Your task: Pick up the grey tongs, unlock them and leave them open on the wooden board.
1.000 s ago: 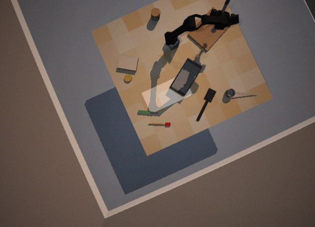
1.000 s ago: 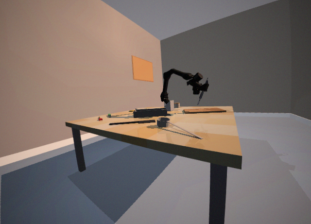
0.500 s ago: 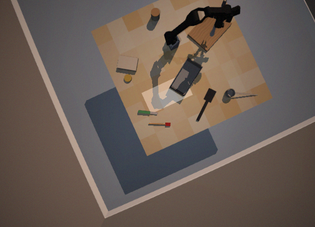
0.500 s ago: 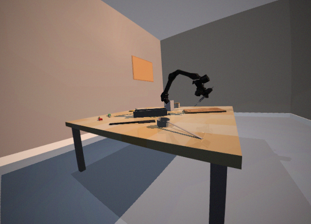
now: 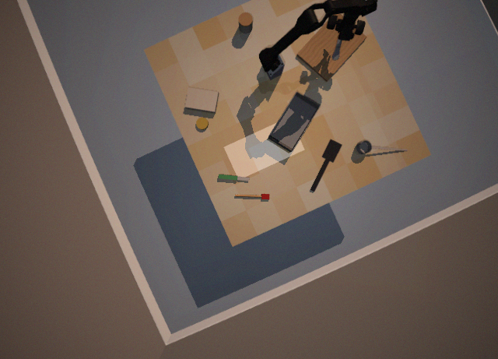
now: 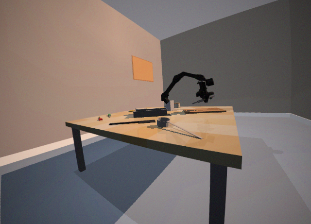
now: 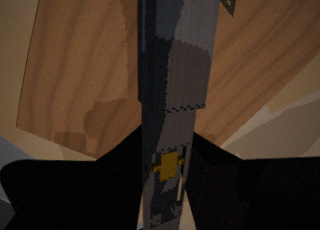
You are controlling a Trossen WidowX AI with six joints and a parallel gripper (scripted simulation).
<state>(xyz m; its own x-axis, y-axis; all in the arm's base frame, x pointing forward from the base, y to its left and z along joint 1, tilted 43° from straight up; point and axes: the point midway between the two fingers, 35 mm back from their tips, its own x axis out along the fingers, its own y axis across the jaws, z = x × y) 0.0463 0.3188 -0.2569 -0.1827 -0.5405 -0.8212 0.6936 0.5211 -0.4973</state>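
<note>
The wooden board is 2 cm ahead of my gripper tip, 4 cm to the right of it and 7 cm below it. Round my gripper tip: roasting tin: 29 cm ahead, 48 cm to the right, 6 cm below; yellow slider: 1 cm to the right, 4 cm above; black spatula: 59 cm ahead, 43 cm to the right, 8 cm below.
</note>
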